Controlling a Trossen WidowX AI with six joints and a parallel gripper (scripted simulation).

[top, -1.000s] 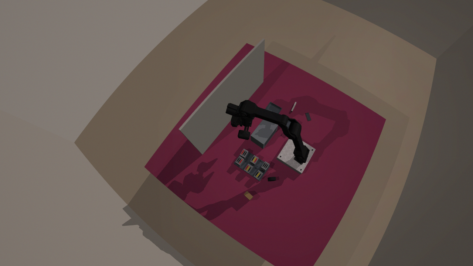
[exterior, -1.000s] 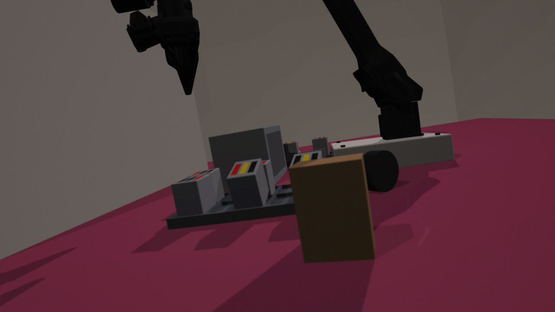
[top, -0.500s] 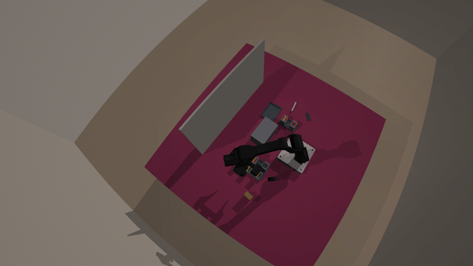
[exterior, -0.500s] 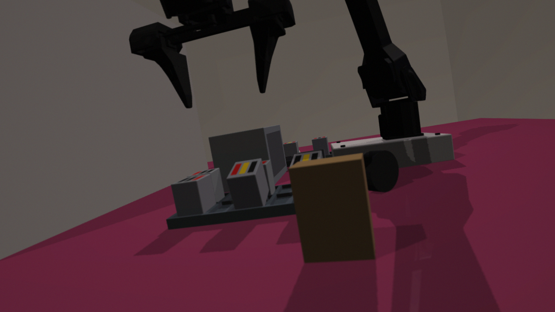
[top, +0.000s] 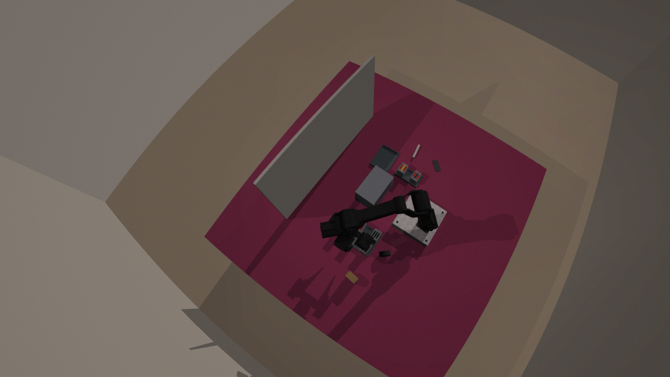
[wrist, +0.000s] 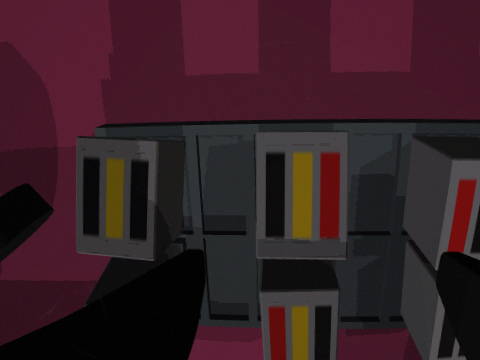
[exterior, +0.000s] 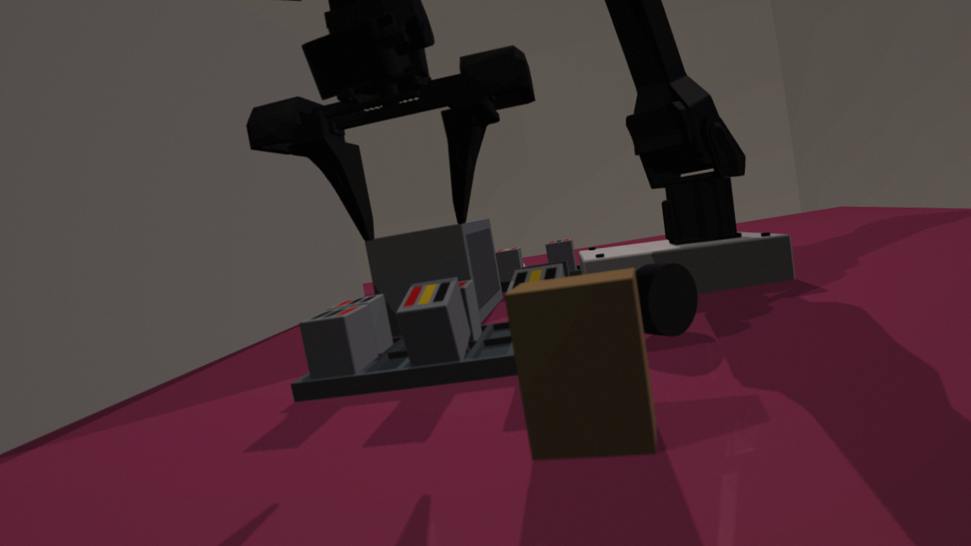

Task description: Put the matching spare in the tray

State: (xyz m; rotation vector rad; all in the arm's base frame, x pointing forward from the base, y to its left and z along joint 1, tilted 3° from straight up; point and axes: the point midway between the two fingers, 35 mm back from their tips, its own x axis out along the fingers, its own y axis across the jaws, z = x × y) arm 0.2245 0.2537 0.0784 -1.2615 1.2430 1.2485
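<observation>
My gripper tip is 5 cm above the grey spare. Also, from my gripper tip: black cylinder 16 cm behind, 7 cm below, 4 cm to the right; then spare rack 9 cm below, 3 cm to the right; then brown block 13 cm to the left, 11 cm behind, 6 cm below.
</observation>
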